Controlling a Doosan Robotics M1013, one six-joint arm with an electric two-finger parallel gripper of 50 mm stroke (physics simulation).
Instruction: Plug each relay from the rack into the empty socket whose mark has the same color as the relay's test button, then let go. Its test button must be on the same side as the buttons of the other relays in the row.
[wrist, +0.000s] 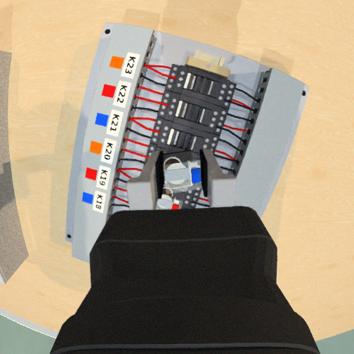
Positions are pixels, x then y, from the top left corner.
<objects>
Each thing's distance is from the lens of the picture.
my gripper (181, 164): 17 cm
relay (181, 170): 16 cm
</objects>
